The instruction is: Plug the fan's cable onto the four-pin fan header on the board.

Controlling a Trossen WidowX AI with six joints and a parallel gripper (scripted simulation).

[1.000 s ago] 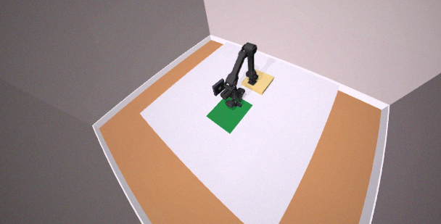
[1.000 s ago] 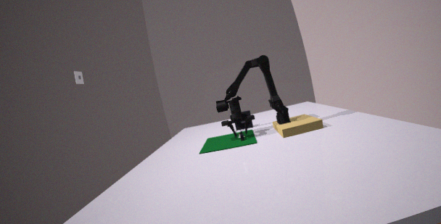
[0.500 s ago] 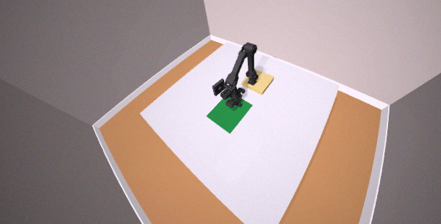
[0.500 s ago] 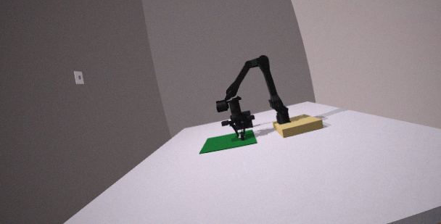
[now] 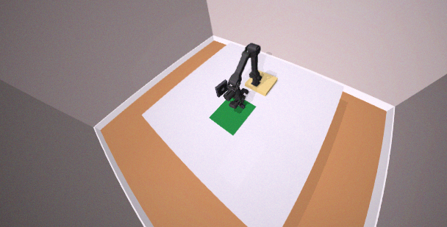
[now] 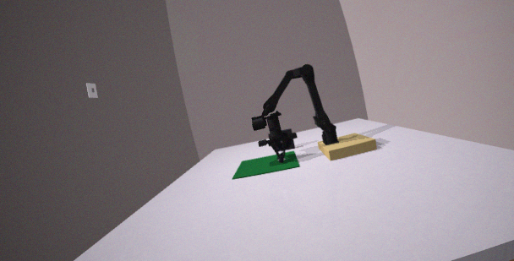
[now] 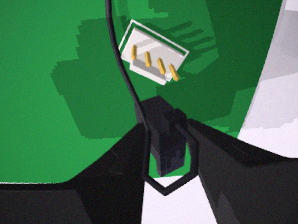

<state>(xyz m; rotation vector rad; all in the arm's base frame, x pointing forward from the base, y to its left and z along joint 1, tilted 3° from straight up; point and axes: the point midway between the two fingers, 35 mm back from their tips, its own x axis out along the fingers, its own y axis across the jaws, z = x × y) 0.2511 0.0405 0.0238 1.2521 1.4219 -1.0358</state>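
Right now my gripper tip is 10 mm short of the white four-pin fan header, 40 mm to the left of it and 30 mm above it. Also, from my gripper tip: green board (80 mm ahead, 20 mm to the right, 40 mm below); then black fan (210 mm to the right, 30 mm above); then black fan plug (10 mm to the left).
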